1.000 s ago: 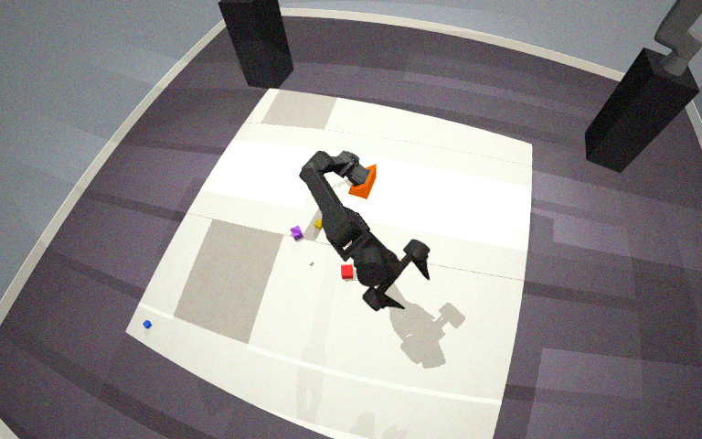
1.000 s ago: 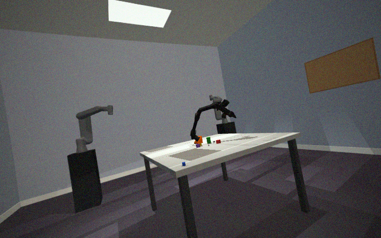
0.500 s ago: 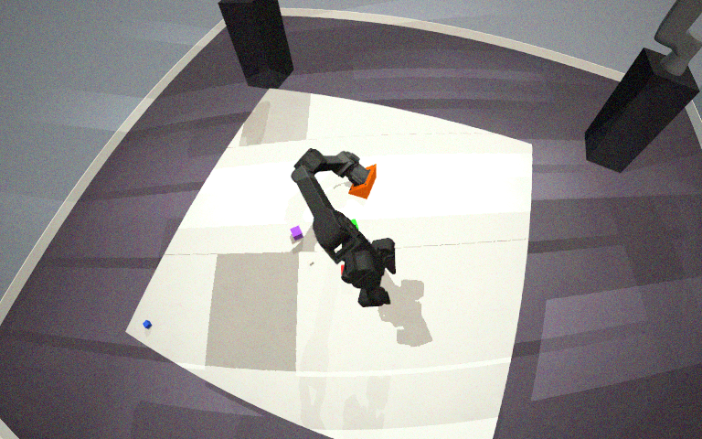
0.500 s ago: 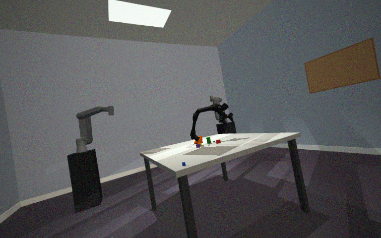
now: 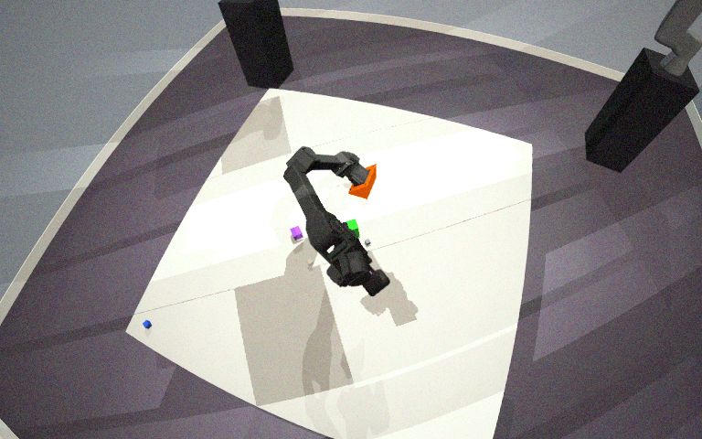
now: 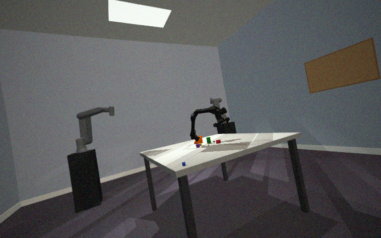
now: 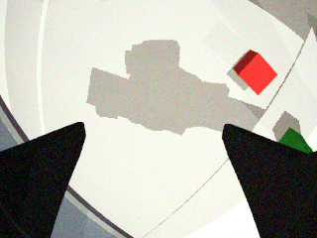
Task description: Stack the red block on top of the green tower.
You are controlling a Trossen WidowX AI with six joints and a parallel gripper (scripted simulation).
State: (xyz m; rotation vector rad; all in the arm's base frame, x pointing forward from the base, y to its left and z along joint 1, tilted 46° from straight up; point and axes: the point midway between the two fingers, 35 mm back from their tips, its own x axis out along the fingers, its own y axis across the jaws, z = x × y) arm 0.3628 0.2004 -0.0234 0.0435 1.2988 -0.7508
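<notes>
The red block is 120 mm below my gripper tip, 90 mm to the right of it and 30 mm behind it. Round my gripper tip: blue block (680 mm to the right, 440 mm ahead, 130 mm below); purple block (310 mm to the right, 120 mm below, 100 mm behind).
</notes>
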